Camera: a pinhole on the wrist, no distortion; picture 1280 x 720 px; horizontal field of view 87.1 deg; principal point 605.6 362.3 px. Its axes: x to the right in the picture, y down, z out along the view. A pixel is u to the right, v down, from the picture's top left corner.
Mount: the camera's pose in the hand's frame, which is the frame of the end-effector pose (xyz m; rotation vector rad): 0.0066 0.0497 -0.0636 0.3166 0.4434 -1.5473
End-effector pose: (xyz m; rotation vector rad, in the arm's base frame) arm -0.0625 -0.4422 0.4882 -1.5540 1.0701 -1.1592
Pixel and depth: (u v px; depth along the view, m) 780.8 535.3 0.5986
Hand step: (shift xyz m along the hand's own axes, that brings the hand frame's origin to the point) 0.2001 -0.3653 0.3797
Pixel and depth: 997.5 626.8 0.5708
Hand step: 0.2630 -0.5080 0.2676
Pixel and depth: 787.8 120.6 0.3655
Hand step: -0.0997 -0.2090 0.2234
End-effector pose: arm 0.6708 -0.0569 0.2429 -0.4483 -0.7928 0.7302
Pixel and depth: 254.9 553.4 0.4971
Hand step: 0.1922 0.0489 0.4838
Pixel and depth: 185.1 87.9 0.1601
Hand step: -0.0435 0.0632 0.1293
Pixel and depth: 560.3 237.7 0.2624
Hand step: -0.0216 -0.0572 0.1799
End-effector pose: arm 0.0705 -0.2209 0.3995 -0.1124 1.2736 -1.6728
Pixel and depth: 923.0 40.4 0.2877
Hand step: -0.1130 -0.2054 0.1382
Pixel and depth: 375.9 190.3 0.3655
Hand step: -0.0554 -0.0108 0.3242
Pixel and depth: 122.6 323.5 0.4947
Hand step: 0.0258 0.1335 0.5398
